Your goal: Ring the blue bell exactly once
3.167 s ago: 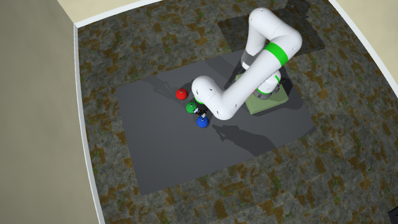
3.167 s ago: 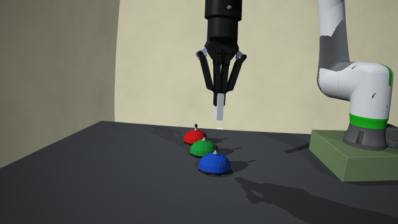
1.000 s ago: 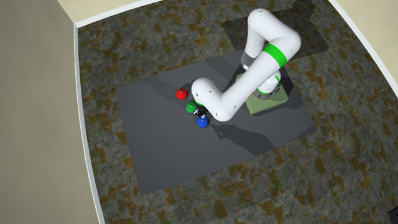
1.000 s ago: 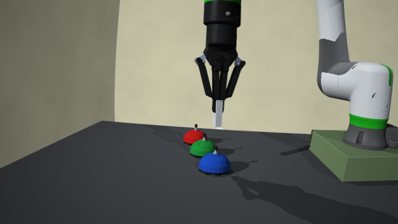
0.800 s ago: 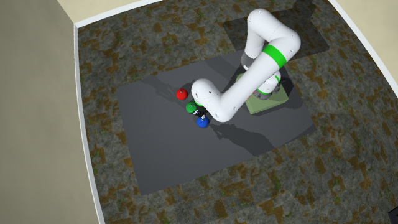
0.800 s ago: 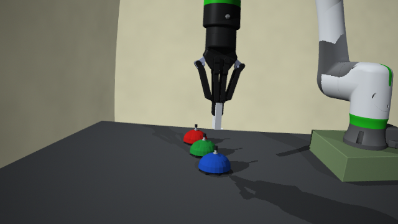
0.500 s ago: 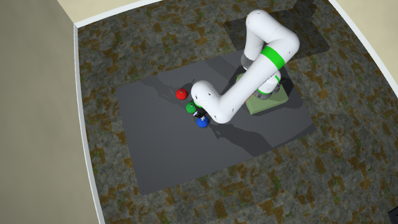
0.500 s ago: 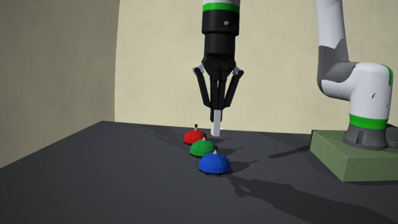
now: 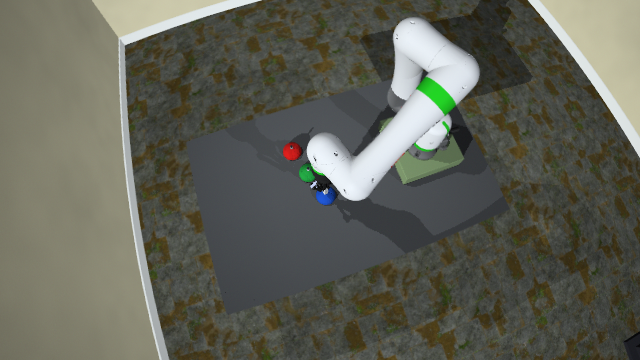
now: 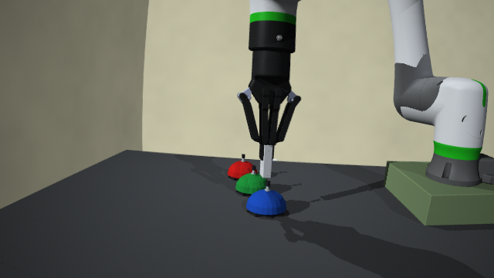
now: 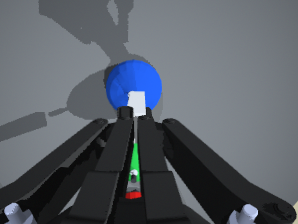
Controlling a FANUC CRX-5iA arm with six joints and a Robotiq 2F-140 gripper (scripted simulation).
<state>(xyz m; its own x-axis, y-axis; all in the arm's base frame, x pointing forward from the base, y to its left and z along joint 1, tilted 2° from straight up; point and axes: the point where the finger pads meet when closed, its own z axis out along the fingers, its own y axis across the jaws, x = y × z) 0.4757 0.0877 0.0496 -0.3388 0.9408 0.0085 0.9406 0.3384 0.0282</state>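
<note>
My hand is 10 mm past the blue bell and 70 mm above it. Also, from my hand: green bell 40 mm ahead, 120 mm to the right, 70 mm below; then red bell 80 mm ahead, 240 mm to the right, 70 mm below.
</note>
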